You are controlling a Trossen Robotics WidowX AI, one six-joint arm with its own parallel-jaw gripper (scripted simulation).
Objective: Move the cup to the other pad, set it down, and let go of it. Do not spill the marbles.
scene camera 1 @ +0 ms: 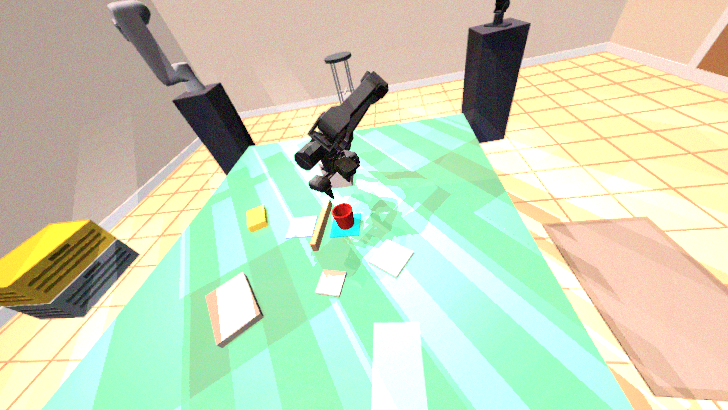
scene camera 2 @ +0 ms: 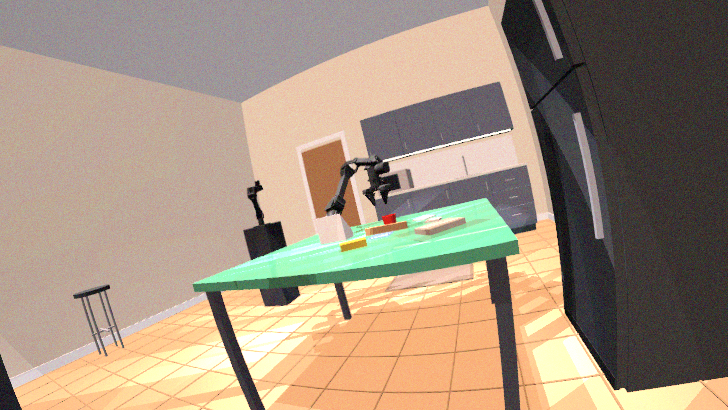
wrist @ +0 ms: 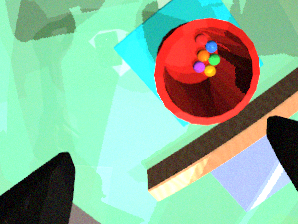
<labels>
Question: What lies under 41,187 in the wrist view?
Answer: The gripper.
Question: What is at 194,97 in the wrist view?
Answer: A red cup.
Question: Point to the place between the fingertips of the gripper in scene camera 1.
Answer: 341,189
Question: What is the gripper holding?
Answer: Nothing.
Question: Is the gripper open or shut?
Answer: Open.
</labels>
